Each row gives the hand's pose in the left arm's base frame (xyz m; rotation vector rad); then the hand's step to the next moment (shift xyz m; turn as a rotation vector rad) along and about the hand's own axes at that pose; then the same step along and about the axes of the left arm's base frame.
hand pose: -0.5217 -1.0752 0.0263 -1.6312 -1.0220 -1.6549
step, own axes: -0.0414 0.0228 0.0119 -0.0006 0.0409 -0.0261
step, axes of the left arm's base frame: 0.0285 -0.0062 -0.0391 0.0205 -0.0437 0.0053
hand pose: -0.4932 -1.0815 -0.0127 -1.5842 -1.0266 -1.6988
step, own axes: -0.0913 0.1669 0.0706 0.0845 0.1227 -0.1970
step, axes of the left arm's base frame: 0.1880 -0.0355 -0.0676 -0.0116 -0.2245 0.1024
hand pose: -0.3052 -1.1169 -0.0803 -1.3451 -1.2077 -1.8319
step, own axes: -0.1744 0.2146 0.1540 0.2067 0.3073 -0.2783
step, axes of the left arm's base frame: 0.3051 0.0322 -0.0778 0.0658 -0.3696 0.2714
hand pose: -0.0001 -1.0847 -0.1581 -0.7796 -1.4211 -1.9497
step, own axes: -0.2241 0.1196 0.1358 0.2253 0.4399 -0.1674
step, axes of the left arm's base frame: 0.2507 0.1284 -0.0604 0.1658 -0.2985 0.3946
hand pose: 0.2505 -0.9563 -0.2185 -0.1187 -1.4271 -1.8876
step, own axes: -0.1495 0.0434 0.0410 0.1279 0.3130 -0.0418
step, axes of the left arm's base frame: 0.1184 0.1065 -0.0236 0.1138 -0.1297 0.2938
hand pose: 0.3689 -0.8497 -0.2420 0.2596 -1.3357 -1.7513
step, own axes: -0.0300 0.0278 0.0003 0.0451 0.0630 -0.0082
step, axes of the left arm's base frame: 0.0316 0.0219 0.0139 0.0115 -0.0403 0.0656
